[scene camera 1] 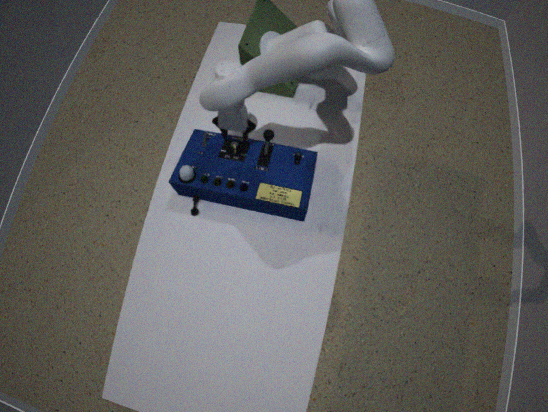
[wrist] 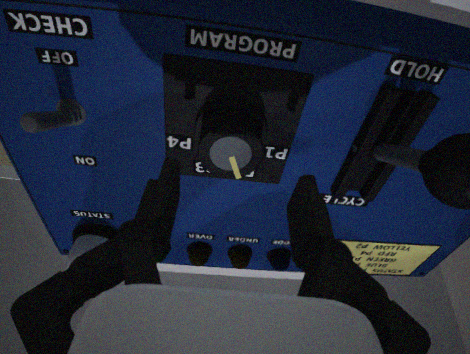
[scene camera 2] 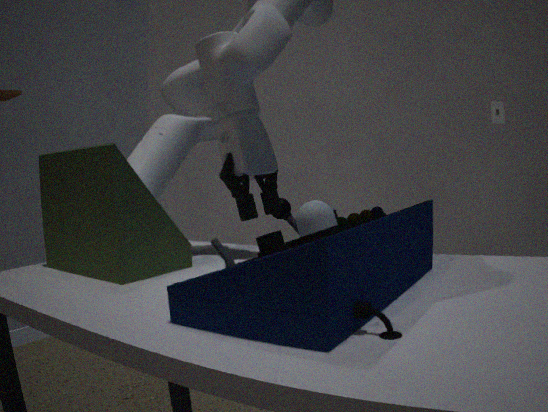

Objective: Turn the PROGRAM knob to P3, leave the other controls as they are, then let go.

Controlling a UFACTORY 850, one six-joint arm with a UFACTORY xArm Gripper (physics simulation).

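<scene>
The PROGRAM knob (scene camera 1: 234, 147) (scene camera 2: 270, 242) (wrist: 230, 152) is black with a grey cap, on a dark square plate of the blue control box (scene camera 1: 280, 172) (scene camera 2: 260, 300) (wrist: 120, 185). In the wrist view its yellow pointer line aims down and slightly right, toward the mostly hidden label between P3 and P1, not at P3. The P3 label is partly covered by the knob. My gripper (scene camera 1: 235, 143) (scene camera 2: 261, 216) (wrist: 237, 183) is open and empty, with its fingertips above the knob and apart from it.
The HOLD/CYCLE lever (scene camera 1: 268, 135) (scene camera 2: 280, 207) (wrist: 450, 170) and CHECK toggle (scene camera 1: 205, 142) (scene camera 2: 222, 252) (wrist: 52, 119) flank the knob. A white dome (scene camera 1: 186, 173) (scene camera 2: 316, 218), a side lever (scene camera 1: 194, 211) (scene camera 2: 390, 334) and a green block (scene camera 1: 262, 30) (scene camera 2: 110, 215) stand nearby.
</scene>
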